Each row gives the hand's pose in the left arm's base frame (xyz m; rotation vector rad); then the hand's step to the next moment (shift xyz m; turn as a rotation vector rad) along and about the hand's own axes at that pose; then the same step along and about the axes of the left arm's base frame.
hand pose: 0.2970 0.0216 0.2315 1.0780 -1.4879 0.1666
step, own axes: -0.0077 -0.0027 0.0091 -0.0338 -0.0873 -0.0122
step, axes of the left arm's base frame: -0.0059 -0.0035 -0.0101 0.0630 -0.0232 -0.0664
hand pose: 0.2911 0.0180 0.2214 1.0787 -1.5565 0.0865
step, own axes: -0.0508 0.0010 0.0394 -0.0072 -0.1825 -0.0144
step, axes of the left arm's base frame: -0.0354 0.0065 -0.0532 0.1303 -0.0914 -0.0907
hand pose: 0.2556 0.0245 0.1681 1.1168 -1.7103 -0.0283
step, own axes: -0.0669 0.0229 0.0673 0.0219 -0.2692 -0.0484
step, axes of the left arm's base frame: -0.0646 0.0267 -0.0682 0.2121 -0.1442 -0.0975
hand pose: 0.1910 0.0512 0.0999 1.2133 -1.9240 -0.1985
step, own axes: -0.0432 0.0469 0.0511 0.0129 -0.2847 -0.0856
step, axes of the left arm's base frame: -0.0601 0.0449 -0.0325 0.2508 -0.1345 -0.0868
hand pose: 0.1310 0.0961 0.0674 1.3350 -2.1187 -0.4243
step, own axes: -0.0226 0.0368 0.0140 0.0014 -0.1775 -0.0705
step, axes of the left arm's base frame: -0.0276 0.0360 0.0024 0.1693 -0.0772 -0.0430
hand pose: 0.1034 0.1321 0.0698 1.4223 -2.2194 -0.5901
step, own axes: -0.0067 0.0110 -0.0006 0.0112 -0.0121 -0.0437
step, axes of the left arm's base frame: -0.0052 0.0103 0.0058 0.0295 -0.0200 0.0302
